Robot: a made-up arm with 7 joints.
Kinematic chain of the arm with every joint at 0, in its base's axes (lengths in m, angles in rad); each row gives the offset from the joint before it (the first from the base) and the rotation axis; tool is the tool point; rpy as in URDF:
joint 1: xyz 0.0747 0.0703 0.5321 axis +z
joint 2: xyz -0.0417 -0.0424 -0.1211 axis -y
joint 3: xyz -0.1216 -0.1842 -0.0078 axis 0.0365 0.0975 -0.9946
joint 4: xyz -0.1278 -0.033 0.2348 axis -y
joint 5: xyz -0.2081 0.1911 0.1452 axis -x
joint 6: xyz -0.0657 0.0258 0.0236 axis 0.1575 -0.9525 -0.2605
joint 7: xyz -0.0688 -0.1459 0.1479 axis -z
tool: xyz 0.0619 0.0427 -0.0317 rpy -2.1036 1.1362 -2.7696
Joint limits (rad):
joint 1: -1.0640..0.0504
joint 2: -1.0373..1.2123
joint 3: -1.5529..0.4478
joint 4: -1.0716..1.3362
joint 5: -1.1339..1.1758
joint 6: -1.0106..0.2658
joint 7: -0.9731..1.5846
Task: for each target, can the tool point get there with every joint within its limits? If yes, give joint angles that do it. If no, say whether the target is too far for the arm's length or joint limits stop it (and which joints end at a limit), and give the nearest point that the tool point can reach.
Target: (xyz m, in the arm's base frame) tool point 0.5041 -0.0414 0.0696
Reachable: no: joint limits stop it (at a limit: joint 1, joint 2, joint 3, joint 4, joint 5, joint 6, joint 7) | nearest point 0.1762 0.2735 0.0027 | short by 0.459 m
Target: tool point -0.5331 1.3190 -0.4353
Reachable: no: too far | nearest point -0.3775 0.6982 -0.0292 | short by 0.758 m
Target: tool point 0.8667 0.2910 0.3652
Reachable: no: joint limits stop it (at a limit: joint 1, joint 2, joint 3, joint 4, joint 5, joint 7) | nearest point 0.5949 0.0274 0.6575 | short by 0.478 m
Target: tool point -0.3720 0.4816 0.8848
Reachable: yes | joints -0.8124 0.3471 0.1299 -0.4770 0.3222 0.0322 -0.5999
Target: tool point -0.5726 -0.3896 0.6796
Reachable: yes | joints -0.0845 0.1373 -0.7264 0.3112 -0.6377 -0.3336 -0.7521
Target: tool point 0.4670 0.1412 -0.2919
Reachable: no: joint limits stop it (at a limit: joint 1, joint 2, joint 4, joint 5, joint 6, joint 7) | nearest point 0.1465 0.2672 -0.0331 | short by 0.431 m
